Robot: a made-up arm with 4 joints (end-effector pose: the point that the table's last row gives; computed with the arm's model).
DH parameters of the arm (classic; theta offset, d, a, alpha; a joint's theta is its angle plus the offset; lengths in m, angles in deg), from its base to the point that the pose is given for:
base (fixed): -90 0.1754 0 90
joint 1: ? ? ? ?
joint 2: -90 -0.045 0.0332 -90
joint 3: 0 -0.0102 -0.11 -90
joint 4: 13.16 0 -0.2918 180
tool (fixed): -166.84 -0.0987 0 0
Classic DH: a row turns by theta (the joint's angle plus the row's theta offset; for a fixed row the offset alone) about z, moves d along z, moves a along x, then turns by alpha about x.
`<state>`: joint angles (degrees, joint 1 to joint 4).
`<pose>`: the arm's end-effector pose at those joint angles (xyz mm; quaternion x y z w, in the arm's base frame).
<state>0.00 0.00 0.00 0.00</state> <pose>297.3 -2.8 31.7 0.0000 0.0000 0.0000 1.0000</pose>
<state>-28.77 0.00 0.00 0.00</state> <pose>297.3 66.7 48.1 0.2484 0.0000 0.0000 0.9686</pose>
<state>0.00 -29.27 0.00 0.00</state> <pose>223.8 -172.1 31.7 0.0000 0.0000 -0.2527 0.9676</pose>
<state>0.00 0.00 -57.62 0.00</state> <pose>30.9 -2.8 -255.3 0.0000 0.4819 0.0000 0.8762</pose>
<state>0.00 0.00 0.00 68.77</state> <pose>54.2 -225.3 31.7 0.0000 0.0000 -0.5648 0.8253</pose>
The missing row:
joint 1: 0 0.0636 -0.0534 -90
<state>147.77 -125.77 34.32 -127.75</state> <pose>152.4 29.1 350.9 -0.9834 0.0649 -0.1651 0.0381</pose>
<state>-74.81 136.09 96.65 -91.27</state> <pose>-301.2 -164.3 87.0 -0.0640 0.9184 -0.0643 0.3851</pose>
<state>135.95 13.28 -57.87 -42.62</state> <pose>-24.1 -440.7 313.6 -0.6707 0.5558 -0.2801 0.4035</pose>
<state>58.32 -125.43 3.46 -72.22</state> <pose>14.0 -259.4 352.4 -0.4615 -0.2141 -0.3932 0.7659</pose>
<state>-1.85 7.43 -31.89 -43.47</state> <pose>136.1 248.5 -136.7 0.0990 0.2545 0.4174 0.8667</pose>
